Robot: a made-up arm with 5 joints.
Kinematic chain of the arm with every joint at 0, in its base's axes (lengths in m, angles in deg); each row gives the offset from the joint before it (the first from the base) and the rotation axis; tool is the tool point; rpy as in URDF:
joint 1: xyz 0.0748 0 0.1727 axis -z
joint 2: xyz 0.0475 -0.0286 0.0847 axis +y
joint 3: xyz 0.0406 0 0.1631 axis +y
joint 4: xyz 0.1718 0 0.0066 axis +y
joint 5: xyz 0.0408 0.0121 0 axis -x
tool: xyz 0 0 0 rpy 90 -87.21 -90
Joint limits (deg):
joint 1: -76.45..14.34
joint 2: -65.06..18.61
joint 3: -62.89..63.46
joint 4: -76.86..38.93
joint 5: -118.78..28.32
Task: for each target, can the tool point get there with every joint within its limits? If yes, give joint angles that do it. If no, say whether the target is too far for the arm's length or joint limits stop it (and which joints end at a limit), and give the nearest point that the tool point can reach.
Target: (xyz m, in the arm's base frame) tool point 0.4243 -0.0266 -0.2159
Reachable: no: too far | nearest point 0.2820 -0.0158 0.1978 | short by 0.438 m
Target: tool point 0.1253 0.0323 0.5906
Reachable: yes | joints -48.64 -39.20 -14.78 -56.03 2.19
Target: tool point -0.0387 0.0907 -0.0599
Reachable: no: joint limits stop it (at a limit: joint 1, joint 2, joint 3) | nearest point 0.1270 0.1460 0.1915 | short by 0.306 m
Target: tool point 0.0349 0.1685 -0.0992
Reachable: no: joint limits stop it (at a limit: joint 1, joint 2, joint 3) | nearest point 0.1299 0.1581 0.1890 | short by 0.304 m
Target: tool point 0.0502 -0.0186 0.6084
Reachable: yes | joints -4.84 -47.21 -38.90 15.37 -93.62
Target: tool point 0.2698 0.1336 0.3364
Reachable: yes | joints -38.42 -11.72 48.37 -48.42 -28.79
